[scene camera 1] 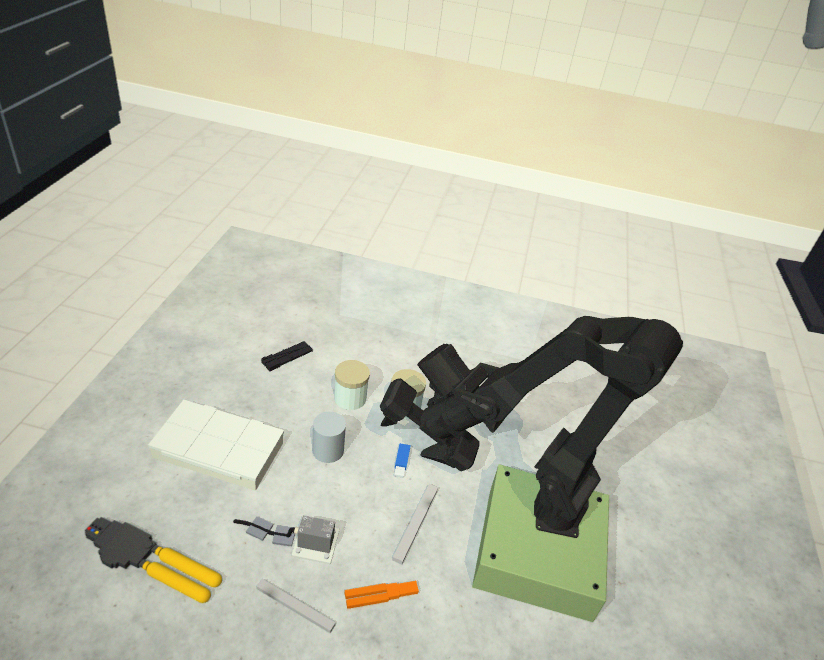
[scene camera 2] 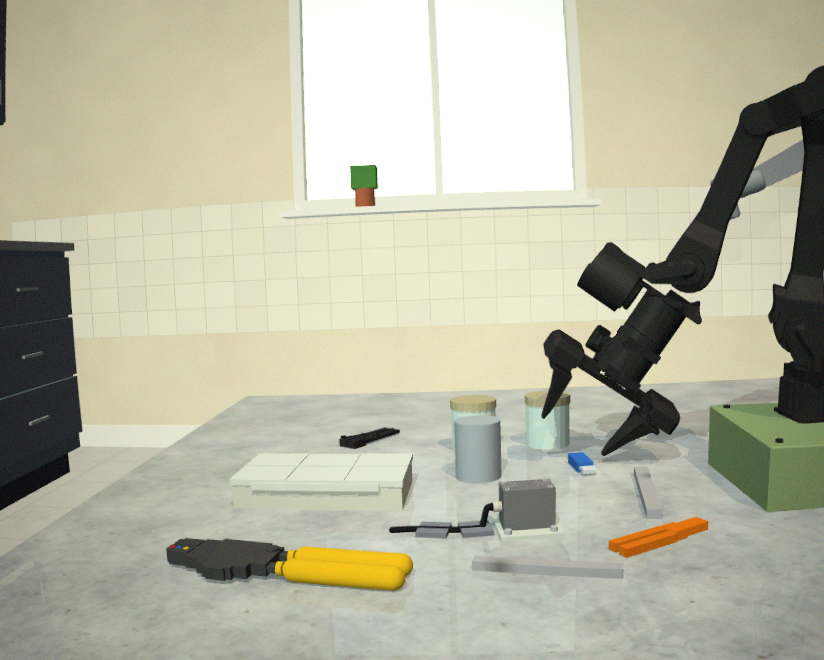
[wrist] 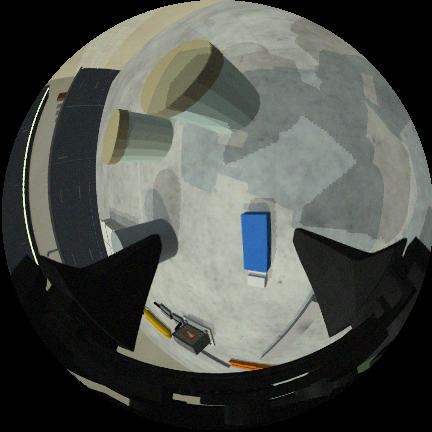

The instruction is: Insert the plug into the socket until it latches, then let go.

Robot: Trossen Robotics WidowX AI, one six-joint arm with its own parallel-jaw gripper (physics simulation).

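Where they show: gripper, fingertip midpoint: (scene camera 1: 401,439) (scene camera 2: 572,436) (wrist: 228,238); arm's base, origin of the base link: (scene camera 1: 556,515) (scene camera 2: 809,415).
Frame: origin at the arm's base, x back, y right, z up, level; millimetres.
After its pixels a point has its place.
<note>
The plug, a blue block (scene camera 1: 403,456) {y 103, x -252, z -58 mm} (scene camera 2: 579,462) {y 86, x -261, z -58 mm} (wrist: 256,242) {y 109, x -252, z -58 mm} with a white tip, lies flat on the table. In the wrist view it lies between the spread fingers, nearer the right one. The socket, a dark grey box (scene camera 1: 315,534) {y -98, x -356, z -26 mm} (scene camera 2: 527,505) {y -100, x -360, z -42 mm} (wrist: 195,343) {y -70, x -334, z -36 mm} on a white base plate, stands nearer the front, with a cable at its side. In the wrist view an orange-edged opening shows on its top. My gripper (scene camera 1: 404,437) {y 120, x -261, z -33 mm} (scene camera 2: 574,435) {y 120, x -261, z -33 mm} (wrist: 228,238) {y 120, x -261, z -33 mm} is open and empty, tilted, its fingertips above the table close to the plug.
A grey cylinder (scene camera 1: 328,437) {y 67, x -378, z -3 mm} (scene camera 2: 477,448) {y 67, x -387, z -28 mm} and two lidded jars (scene camera 1: 351,385) {y 194, x -368, z -3 mm} (scene camera 2: 547,422) {y 200, x -276, z -33 mm} stand near the gripper. Grey bars (scene camera 1: 415,523) (scene camera 2: 548,567), an orange tool (scene camera 1: 380,594) {y -151, x -244, z -61 mm} (scene camera 2: 658,536) {y -157, x -250, z -61 mm}, yellow-handled pliers (scene camera 1: 180,572) {y -177, x -532, z -60 mm} (scene camera 2: 343,569) {y -201, x -526, z -53 mm} and a white box (scene camera 1: 218,442) {y 40, x -558, z -37 mm} (scene camera 2: 321,479) {y -2, x -562, z -36 mm} lie around.
</note>
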